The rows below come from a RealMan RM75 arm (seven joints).
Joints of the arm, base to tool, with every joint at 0 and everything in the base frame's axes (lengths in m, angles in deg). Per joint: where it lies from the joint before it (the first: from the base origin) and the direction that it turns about. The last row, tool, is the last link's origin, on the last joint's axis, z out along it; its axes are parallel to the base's.
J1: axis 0 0 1 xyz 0.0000 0.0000 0.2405
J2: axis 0 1 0 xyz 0.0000 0.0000 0.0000
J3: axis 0 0 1 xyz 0.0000 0.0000 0.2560
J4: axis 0 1 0 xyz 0.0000 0.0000 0.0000
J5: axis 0 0 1 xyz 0.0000 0.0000 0.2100
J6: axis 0 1 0 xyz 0.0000 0.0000 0.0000
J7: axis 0 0 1 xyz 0.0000 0.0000 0.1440
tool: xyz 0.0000 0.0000 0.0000
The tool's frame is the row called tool.
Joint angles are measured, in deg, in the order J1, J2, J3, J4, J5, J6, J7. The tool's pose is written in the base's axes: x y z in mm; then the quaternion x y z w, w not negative. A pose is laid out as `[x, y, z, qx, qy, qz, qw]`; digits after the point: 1 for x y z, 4 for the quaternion.
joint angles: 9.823, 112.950, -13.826, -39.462, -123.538, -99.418, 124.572
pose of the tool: [396.9, 199.5, 90.8, -0.6241, 0.6917, 0.3263, 0.1597]
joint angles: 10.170, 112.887, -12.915, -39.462, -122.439, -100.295, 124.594
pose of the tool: [393.6, 202.3, 94.7, -0.6243, 0.6841, 0.3417, 0.1593]
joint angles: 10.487, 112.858, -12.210, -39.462, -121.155, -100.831, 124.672
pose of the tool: [390.8, 205.5, 98.4, -0.6238, 0.6766, 0.3568, 0.1607]
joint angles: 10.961, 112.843, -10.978, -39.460, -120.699, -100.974, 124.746
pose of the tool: [389.5, 208.7, 101.8, -0.6212, 0.6718, 0.3681, 0.1653]
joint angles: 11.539, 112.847, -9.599, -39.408, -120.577, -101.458, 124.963
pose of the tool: [387.6, 211.6, 104.6, -0.6188, 0.6678, 0.3791, 0.1659]
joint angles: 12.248, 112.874, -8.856, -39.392, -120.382, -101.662, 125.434
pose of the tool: [385.0, 216.0, 106.1, -0.6174, 0.6649, 0.3869, 0.1643]
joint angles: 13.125, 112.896, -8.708, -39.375, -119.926, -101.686, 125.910
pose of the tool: [381.2, 222.3, 107.1, -0.6187, 0.6608, 0.3932, 0.1610]
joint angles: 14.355, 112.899, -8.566, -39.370, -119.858, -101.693, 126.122
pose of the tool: [376.4, 230.4, 107.4, -0.6239, 0.6549, 0.3966, 0.1568]
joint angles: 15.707, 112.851, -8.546, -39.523, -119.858, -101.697, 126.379
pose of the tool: [371.0, 239.4, 108.3, -0.6307, 0.6483, 0.3982, 0.1526]
